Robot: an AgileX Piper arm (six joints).
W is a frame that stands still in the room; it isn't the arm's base.
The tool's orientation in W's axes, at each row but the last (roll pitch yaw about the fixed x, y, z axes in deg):
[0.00 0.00 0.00]
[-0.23 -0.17 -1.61]
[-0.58 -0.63 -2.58]
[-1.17 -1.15 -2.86]
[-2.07 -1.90 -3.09]
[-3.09 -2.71 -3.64]
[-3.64 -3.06 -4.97]
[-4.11 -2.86 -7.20]
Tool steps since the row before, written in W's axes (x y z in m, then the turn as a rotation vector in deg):
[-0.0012 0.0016 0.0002 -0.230 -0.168 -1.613]
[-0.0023 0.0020 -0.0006 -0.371 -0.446 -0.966]
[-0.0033 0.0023 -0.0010 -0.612 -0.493 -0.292]
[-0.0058 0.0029 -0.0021 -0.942 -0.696 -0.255]
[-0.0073 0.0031 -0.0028 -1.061 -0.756 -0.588]
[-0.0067 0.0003 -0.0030 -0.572 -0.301 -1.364]
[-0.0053 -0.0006 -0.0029 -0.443 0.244 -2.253]
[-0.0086 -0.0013 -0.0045 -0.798 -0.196 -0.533]
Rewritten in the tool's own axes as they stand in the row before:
[-0.0012 0.0016 0.0002 -0.230 -0.168 -1.613]
[-0.0024 0.0019 -0.0006 -0.361 -0.452 -0.967]
[-0.0034 0.0022 -0.0009 -0.592 -0.517 -0.291]
[-0.0060 0.0026 -0.0019 -0.911 -0.737 -0.252]
[-0.0075 0.0028 -0.0025 -1.038 -0.792 -0.583]
[-0.0068 0.0000 -0.0027 -0.616 -0.264 -1.353]
[-0.0054 -0.0009 -0.0027 -0.582 0.346 -2.208]
[-0.0086 -0.0021 -0.0042 -0.793 -0.258 -0.514]

